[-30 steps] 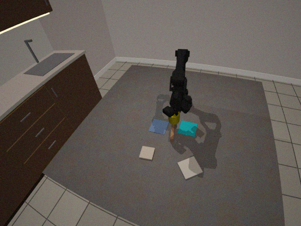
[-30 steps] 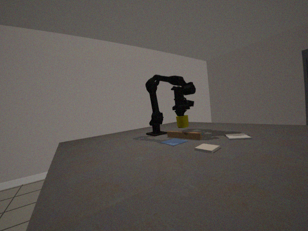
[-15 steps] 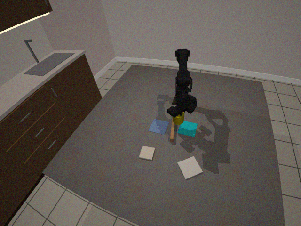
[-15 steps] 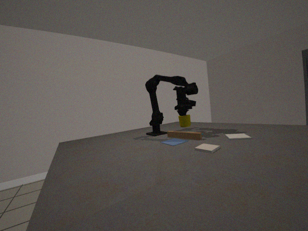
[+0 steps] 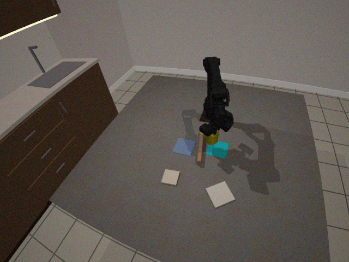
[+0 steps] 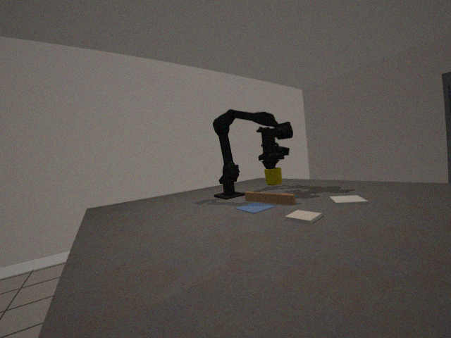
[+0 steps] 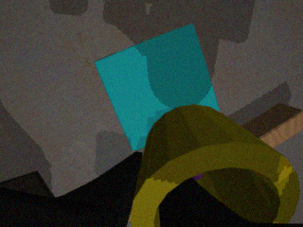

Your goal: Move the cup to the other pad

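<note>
Right now the teal pad is 1 cm ahead of my gripper tip, 3 cm to the left of it and 11 cm below it. The rest, counted from my gripper tip: wooden bar 5 cm ahead, 6 cm to the right, 9 cm below; yellow cup 2 cm ahead, 1 cm to the right; purple marble 3 cm ahead, 3 cm to the right, 2 cm below.
</note>
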